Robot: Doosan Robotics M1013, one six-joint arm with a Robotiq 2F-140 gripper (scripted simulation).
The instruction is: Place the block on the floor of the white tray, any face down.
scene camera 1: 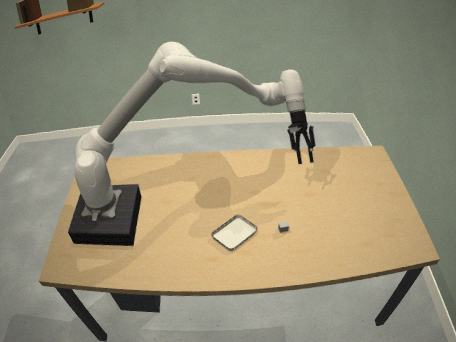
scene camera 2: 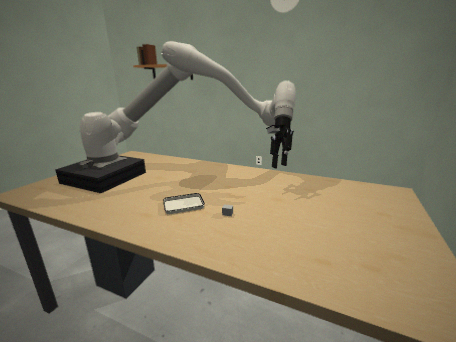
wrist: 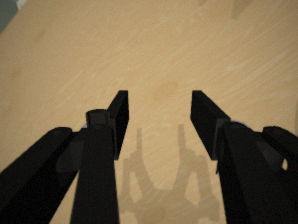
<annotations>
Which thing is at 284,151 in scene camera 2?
The gripper.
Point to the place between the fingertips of the gripper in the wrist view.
159,105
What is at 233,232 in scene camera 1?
A white tray.
</annotations>
